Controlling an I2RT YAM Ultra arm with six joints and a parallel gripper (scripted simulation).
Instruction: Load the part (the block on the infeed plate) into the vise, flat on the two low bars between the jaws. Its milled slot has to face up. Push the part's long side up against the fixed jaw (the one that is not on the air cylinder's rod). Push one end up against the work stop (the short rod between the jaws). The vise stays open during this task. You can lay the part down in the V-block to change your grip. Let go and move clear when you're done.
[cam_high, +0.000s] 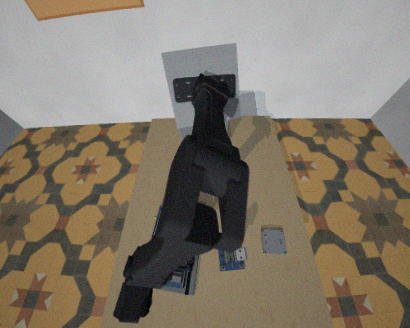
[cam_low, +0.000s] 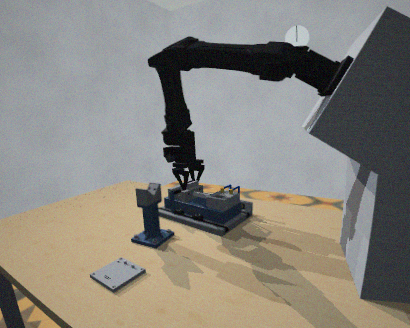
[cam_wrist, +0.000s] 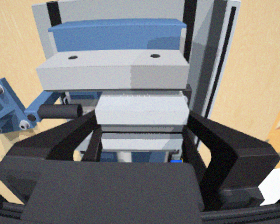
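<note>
The part lies 10 mm above my hand. The rest, counted from my hand: fixed jaw (40 mm ahead, 10 mm to the left, 20 mm below); moving jaw (20 mm behind, 30 mm to the left, 20 mm below); work stop (20 mm ahead, 60 mm to the left, 10 mm below).
</note>
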